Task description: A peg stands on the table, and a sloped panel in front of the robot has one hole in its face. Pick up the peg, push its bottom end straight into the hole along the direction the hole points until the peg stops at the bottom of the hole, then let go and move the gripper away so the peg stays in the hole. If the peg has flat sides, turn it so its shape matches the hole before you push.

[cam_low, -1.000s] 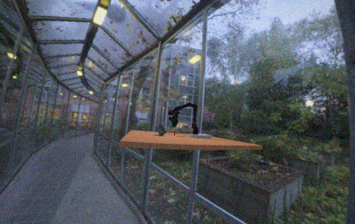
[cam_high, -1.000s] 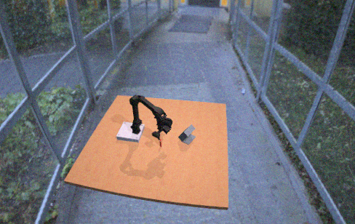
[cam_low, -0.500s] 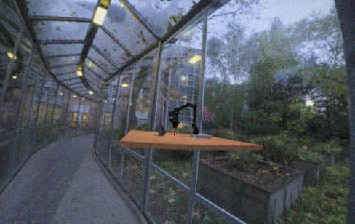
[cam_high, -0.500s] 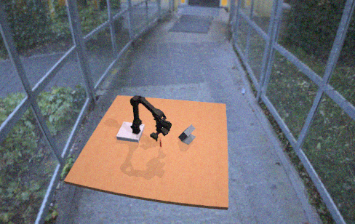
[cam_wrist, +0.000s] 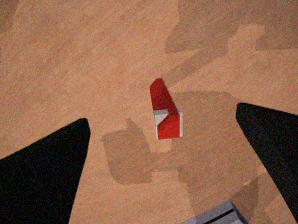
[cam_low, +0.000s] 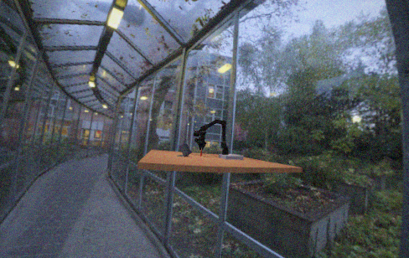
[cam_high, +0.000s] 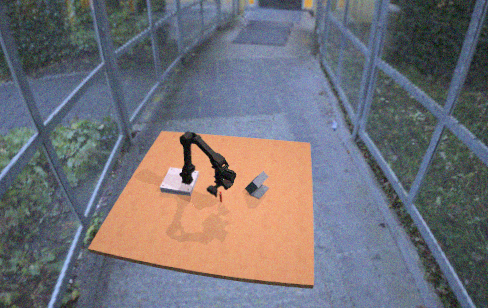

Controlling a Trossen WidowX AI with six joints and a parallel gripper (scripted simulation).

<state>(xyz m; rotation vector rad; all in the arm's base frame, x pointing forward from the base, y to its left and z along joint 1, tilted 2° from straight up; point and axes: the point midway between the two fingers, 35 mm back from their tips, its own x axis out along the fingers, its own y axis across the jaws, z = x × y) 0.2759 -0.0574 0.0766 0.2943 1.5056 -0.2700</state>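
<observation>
The red peg lies 1 cm below my gripper tip. Also, from my gripper tip: grey sloped panel 18 cm ahead, 18 cm to the left, 1 cm below.
</observation>
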